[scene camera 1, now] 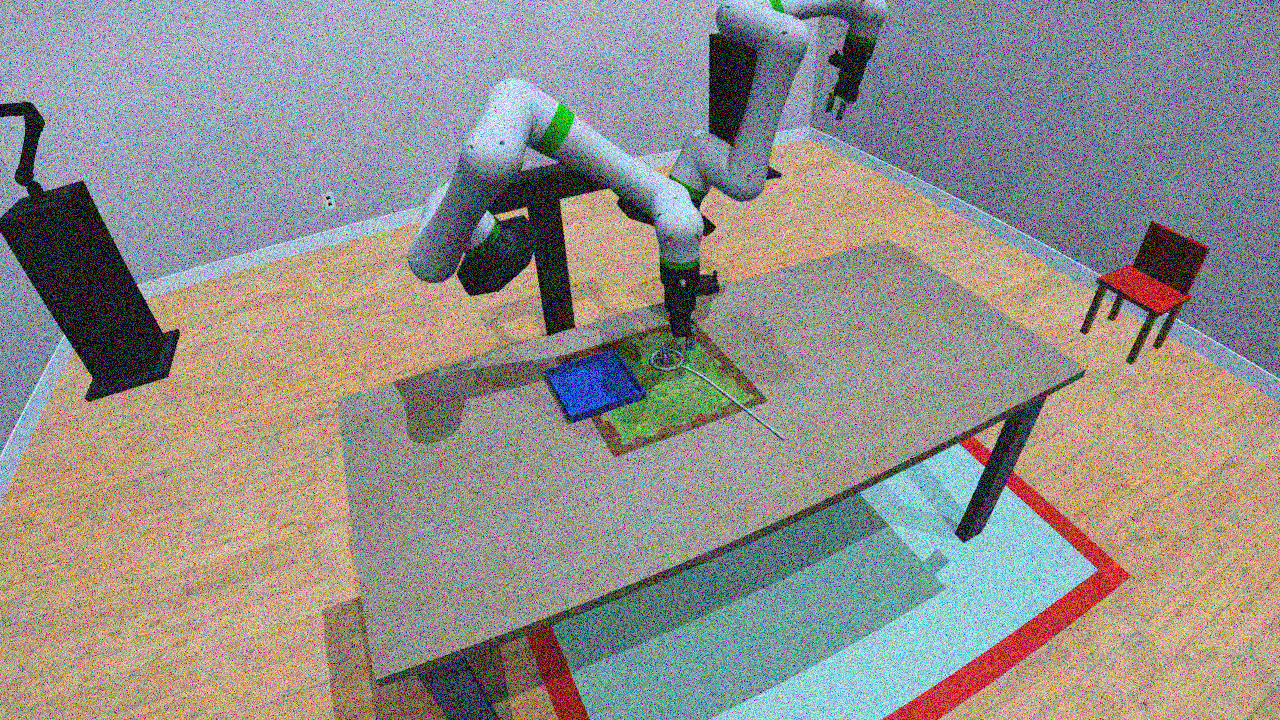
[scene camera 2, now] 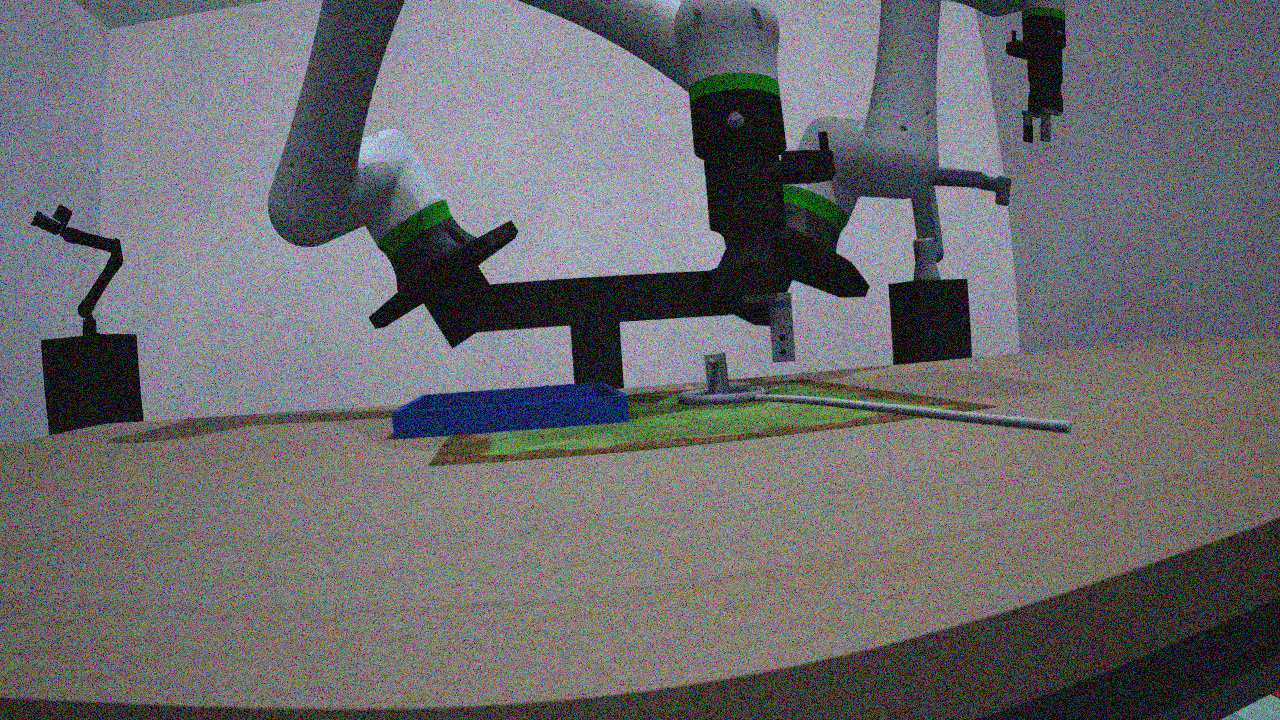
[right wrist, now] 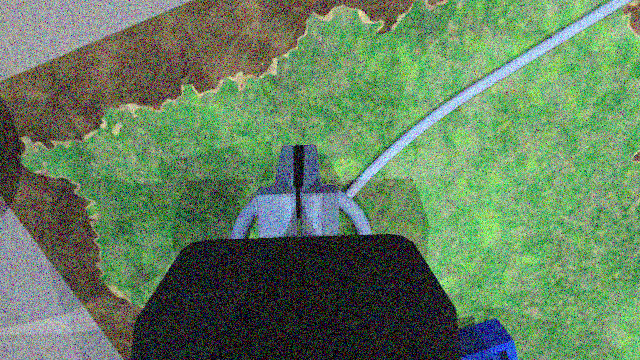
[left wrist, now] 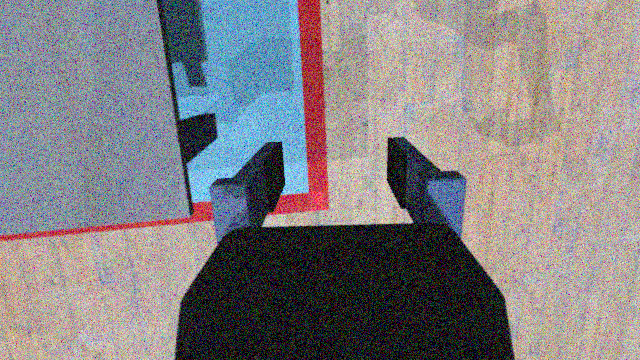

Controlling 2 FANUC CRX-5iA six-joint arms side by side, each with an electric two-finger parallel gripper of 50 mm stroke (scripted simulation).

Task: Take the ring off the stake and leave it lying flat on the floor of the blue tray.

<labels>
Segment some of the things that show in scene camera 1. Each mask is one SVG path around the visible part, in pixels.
My left gripper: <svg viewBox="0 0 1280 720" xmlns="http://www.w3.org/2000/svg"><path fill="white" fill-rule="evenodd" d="M866 67L863 69L840 68L839 80L835 85L834 92L829 92L829 99L825 112L832 112L835 96L842 98L844 101L841 101L836 120L842 120L846 105L854 104L854 101L857 100L858 87Z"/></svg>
My right gripper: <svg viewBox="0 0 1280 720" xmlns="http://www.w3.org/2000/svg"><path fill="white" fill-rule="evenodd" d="M664 292L665 309L670 313L670 326L673 337L686 337L686 351L695 350L695 327L691 325L690 317L691 312L696 308L696 296L675 299L667 296Z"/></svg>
A blue tray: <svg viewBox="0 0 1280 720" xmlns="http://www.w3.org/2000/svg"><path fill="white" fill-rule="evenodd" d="M616 349L545 370L546 377L571 423L646 398L645 389Z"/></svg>
</labels>
